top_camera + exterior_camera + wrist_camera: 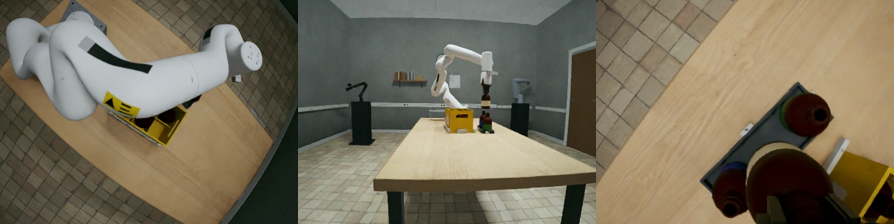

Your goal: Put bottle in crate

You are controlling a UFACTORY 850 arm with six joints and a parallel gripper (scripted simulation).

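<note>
My hand is 70 mm above the bottle. From my hand the other things lie so: yellow crate (50 mm behind, 220 mm to the right, 250 mm below); then dark tray (320 mm below).
</note>
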